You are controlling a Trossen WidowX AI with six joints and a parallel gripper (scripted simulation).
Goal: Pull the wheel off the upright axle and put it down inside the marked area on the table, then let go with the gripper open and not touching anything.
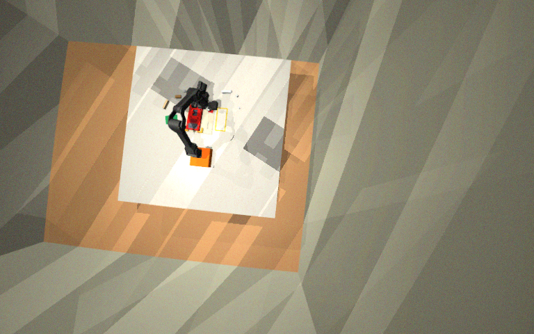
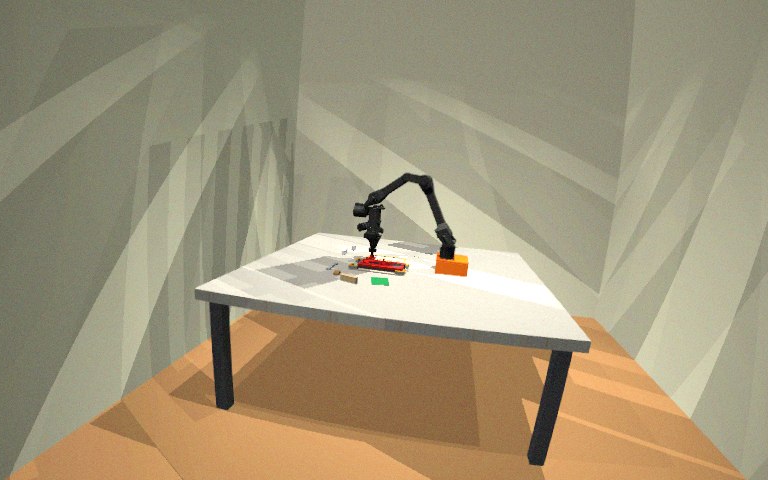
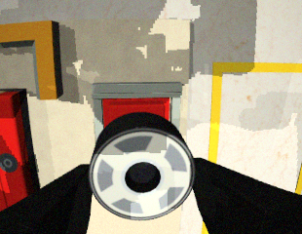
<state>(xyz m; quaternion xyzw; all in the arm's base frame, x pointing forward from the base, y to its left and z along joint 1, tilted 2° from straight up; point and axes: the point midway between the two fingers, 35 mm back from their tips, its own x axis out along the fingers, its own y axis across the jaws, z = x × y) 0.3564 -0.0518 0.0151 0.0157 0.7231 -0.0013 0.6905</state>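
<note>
Now: the upright axle 20 mm below my gripper tip. The rest, counted from my gripper tip: wheel (right at my gripper tip); then green patch (320 mm to the left, 90 mm behind, 50 mm below).
</note>
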